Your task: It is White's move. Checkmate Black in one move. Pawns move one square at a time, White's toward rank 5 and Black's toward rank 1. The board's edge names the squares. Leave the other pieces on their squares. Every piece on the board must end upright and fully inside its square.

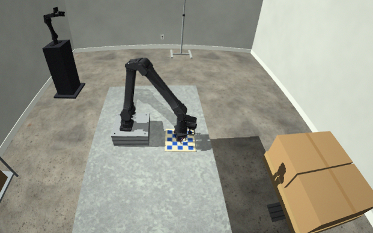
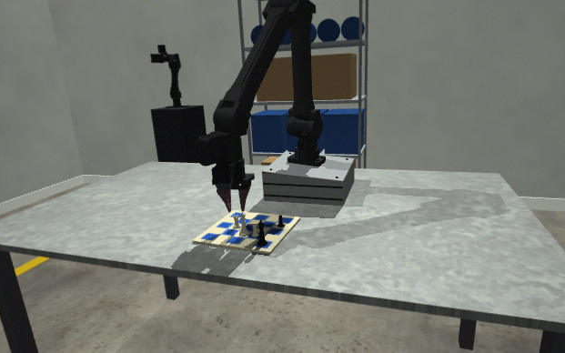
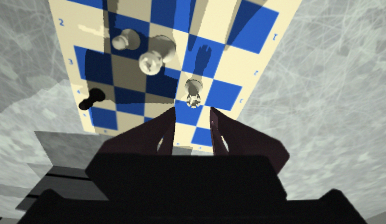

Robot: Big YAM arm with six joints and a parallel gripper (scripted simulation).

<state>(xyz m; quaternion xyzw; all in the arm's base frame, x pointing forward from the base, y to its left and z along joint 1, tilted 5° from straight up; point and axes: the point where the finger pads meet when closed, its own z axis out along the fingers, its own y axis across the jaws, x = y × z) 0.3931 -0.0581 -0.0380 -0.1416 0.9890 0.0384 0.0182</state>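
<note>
Right now my hand is 40 mm above the white crowned piece and 10 mm short of it. Also, from my hand: white king (40 mm to the left, 40 mm ahead, 20 mm below); then white pawn (80 mm to the left, 40 mm below, 40 mm ahead); then blue-and-cream chessboard (50 mm below, 40 mm to the left).
</note>
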